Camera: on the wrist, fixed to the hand. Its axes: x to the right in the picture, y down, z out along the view.
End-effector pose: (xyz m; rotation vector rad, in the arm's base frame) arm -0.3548 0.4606 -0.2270 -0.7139 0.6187 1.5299
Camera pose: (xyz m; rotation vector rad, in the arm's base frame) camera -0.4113 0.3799 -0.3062 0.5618 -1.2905 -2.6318
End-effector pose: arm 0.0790 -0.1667 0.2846 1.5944 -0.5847 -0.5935
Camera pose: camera 0.1557 -0.0991 0.3590 0.6629 -1.2025 0.6989
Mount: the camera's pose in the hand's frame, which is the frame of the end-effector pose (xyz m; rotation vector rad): 0.0078 0.0650 -0.1081 -0.2015 0.3132 1.5145
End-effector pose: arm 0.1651 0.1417 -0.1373 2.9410 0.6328 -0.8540
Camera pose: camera 0.2513 0.0984 -0.0557 2.3019 -1.2873 -0.1038
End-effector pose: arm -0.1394 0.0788 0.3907 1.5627 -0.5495 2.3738
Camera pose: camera -0.2579 0.0678 0.3481 -0.3203 1.4120 -1.8308
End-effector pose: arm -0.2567 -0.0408 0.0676 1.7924 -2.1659 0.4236
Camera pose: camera -0.3176 0.0079 0.1670 -0.2998 -2.7126 0.6425
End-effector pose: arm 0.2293 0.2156 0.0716 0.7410 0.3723 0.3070
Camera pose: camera 0.1805 0.3284 0.0422 0.6511 -0.0061 1.8707
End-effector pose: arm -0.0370 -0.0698 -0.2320 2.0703 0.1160 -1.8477
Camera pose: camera 0.0855 -0.0972 -0.2174 1.4282 -0.8825 -0.5352
